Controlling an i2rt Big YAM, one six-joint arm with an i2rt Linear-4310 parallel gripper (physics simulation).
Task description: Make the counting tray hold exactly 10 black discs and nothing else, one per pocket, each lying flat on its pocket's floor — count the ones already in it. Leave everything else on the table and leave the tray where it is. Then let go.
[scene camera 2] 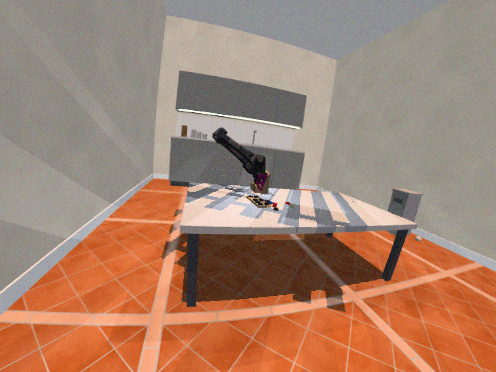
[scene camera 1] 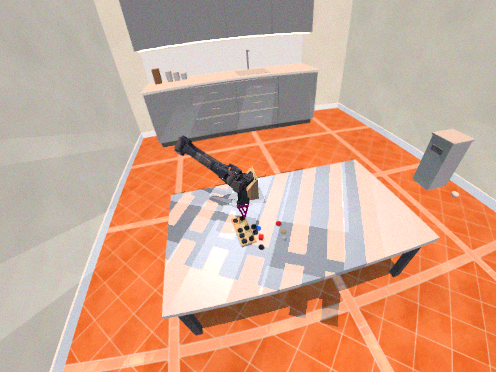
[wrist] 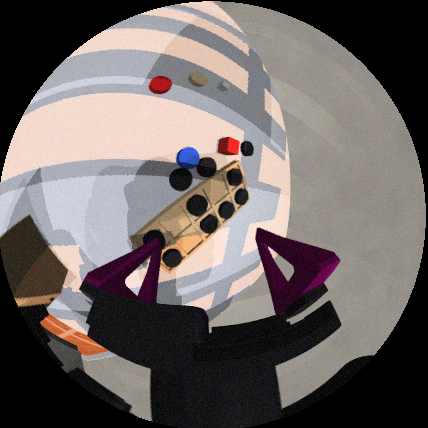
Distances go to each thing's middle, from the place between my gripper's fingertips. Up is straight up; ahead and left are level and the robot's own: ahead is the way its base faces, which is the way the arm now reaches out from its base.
I see the tan counting tray (wrist: 181,230) 40 mm ahead of my hand, 20 mm to the right of it and 80 mm below it.
